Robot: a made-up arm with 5 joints.
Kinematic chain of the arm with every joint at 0, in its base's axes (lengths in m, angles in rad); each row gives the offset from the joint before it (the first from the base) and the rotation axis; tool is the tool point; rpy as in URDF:
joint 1: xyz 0.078 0 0.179 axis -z
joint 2: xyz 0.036 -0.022 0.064 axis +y
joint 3: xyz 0.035 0 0.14 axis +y
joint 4: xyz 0.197 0 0.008 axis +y
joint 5: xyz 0.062 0.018 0 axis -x
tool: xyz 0 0 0 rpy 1.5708 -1.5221 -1.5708
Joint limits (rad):
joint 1: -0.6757..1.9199
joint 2: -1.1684..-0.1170
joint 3: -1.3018..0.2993
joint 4: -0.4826..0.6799
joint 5: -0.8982..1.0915
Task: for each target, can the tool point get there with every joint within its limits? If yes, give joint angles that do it. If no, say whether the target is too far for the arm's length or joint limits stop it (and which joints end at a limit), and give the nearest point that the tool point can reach.
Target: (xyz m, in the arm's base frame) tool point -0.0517 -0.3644 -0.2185
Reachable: no: too far | nearest point -0.0192 -0.2732 0.3112 | short by 0.538 m
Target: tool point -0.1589 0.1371 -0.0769
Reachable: no: joint limits stop it (at a limit: joint 2, joint 3, joint 4) | nearest point -0.1810 0.1499 0.4580 | short by 0.535 m
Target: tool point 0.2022 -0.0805 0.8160
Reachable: no: too far | nearest point 0.1699 -0.0596 0.6394 | short by 0.181 m
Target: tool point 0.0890 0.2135 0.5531
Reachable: yes | joints 1.6410 -1.0765 -0.9655 -0.3779 0.3206
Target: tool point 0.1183 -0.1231 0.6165
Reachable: yes | joints 1.2233 -0.4017 -0.7047 0.1347 0.8109
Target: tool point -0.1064 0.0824 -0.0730
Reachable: no: joint limits stop it (at a limit: joint 1, joint 2, joint 3, joint 4) | nearest point -0.0249 -0.2711 0.3112 | short by 0.528 m
